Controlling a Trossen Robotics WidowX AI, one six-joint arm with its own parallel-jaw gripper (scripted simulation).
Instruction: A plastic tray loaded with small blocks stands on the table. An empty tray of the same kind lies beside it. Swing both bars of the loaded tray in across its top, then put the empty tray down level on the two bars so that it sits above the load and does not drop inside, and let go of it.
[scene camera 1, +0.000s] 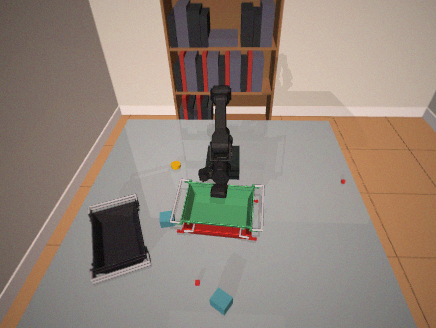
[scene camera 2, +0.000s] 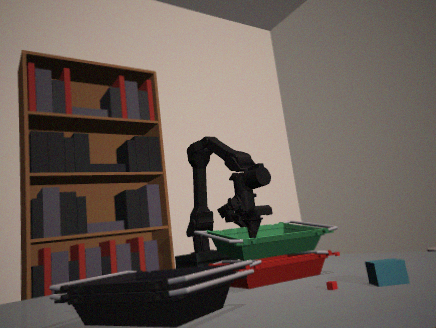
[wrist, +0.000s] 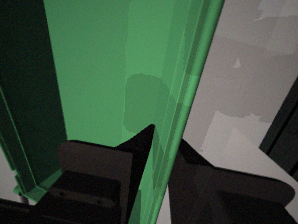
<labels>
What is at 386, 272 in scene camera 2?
A teal block.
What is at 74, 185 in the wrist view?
My gripper.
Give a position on a green tray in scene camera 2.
At 281, 238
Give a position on a green tray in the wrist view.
At 102, 79
</labels>
